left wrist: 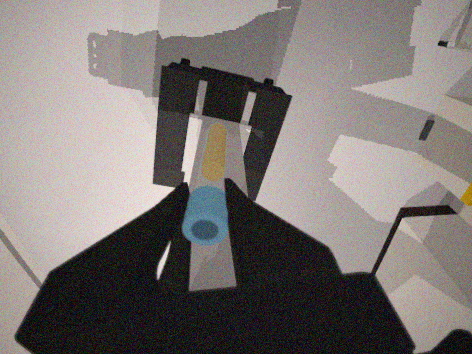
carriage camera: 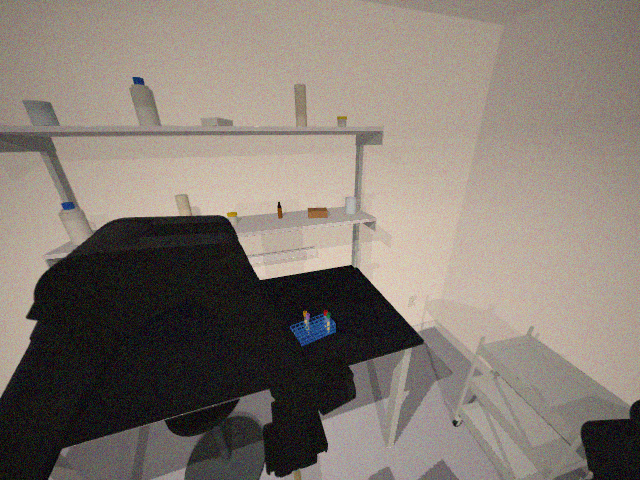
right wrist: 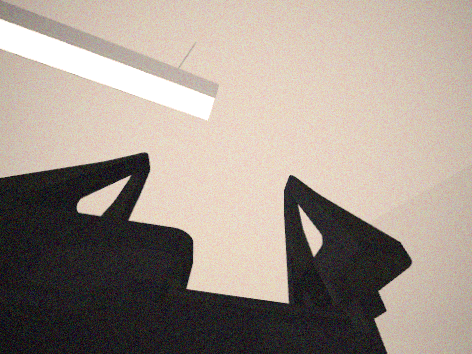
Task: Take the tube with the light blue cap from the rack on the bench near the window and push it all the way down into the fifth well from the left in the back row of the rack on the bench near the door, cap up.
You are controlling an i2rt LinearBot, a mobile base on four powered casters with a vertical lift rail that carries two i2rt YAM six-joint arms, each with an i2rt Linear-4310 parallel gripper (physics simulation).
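Places are measured from the left arm's base along level axes (x right, y up, z back), in centimetres.
Pixels of known places: left gripper, fingertip midpoint: (left wrist: 207, 190) (carriage camera: 295, 466); right gripper, fingertip midpoint: (right wrist: 218, 171).
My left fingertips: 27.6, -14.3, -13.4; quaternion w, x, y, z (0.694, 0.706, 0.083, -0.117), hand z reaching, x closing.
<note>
Ahead of a thing's pixels: the offset from my left fingertips to its top centre, as dx, dy, dz. Level surfaces: height alone.
The tube with the light blue cap @[+0.2, +2.7, +0.1] (left wrist: 205, 215) is between the fingertips of my left gripper (left wrist: 207, 190), cap toward the left wrist camera, its amber body pointing away. In the carriage view the left gripper is dark, low in front of the bench, with a bit of the tube (carriage camera: 297, 474) showing below it. A blue rack @[+3.0, -21.6, -59.3] (carriage camera: 311, 338) stands on the black bench @[dy -27.3] (carriage camera: 379, 322), beyond the gripper, holding tubes with orange, purple, red and green caps. Its well labels are too small to read. My right gripper (right wrist: 218, 171) is open and empty, facing wall and ceiling. A second rack does not show.
Shelves (carriage camera: 310, 130) with bottles and jars stand behind the bench. The left arm (carriage camera: 155, 289) covers the bench's left part. A round stool @[-51.5, -57.7, -52.7] (carriage camera: 227, 449) stands by the front edge. A pale cart (carriage camera: 547, 361) is at the right. A ceiling lamp (right wrist: 105, 65) shows in the right wrist view.
</note>
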